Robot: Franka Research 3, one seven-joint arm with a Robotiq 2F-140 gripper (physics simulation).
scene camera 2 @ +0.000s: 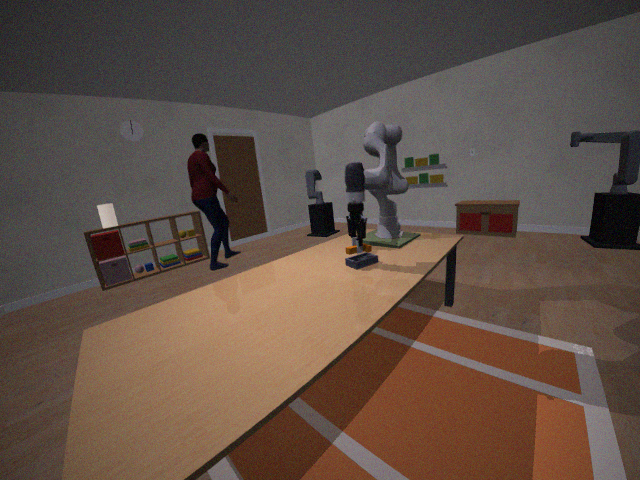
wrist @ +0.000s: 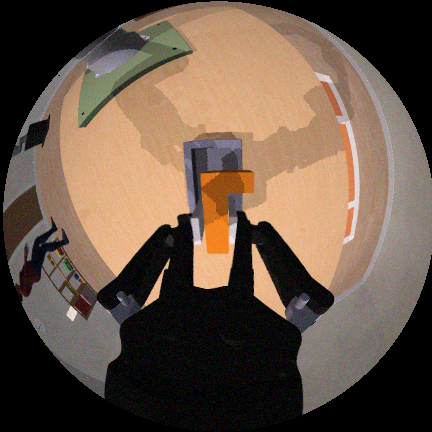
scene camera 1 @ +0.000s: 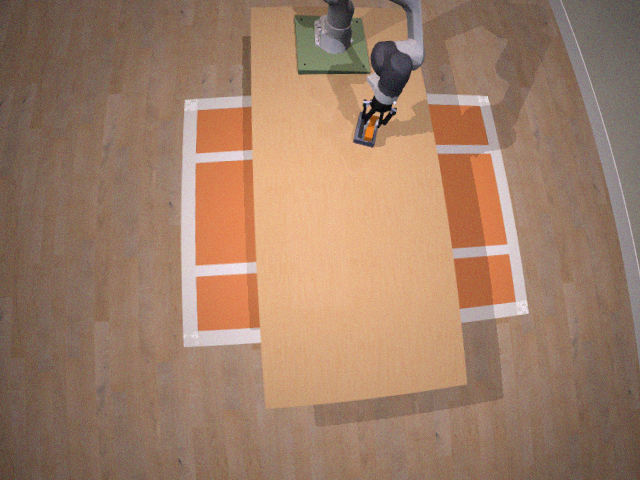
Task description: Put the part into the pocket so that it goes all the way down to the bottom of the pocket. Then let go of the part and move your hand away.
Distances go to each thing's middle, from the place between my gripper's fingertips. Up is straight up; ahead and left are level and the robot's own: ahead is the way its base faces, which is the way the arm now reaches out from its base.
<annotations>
Now: the orange L-shaped part [wrist: 215, 184] 20 mm above my hand and 10 mm to the left of it. Also, from my hand: pocket block [wrist: 224, 153] 50 mm below, 30 mm behind, 10 mm to the left.
</annotations>
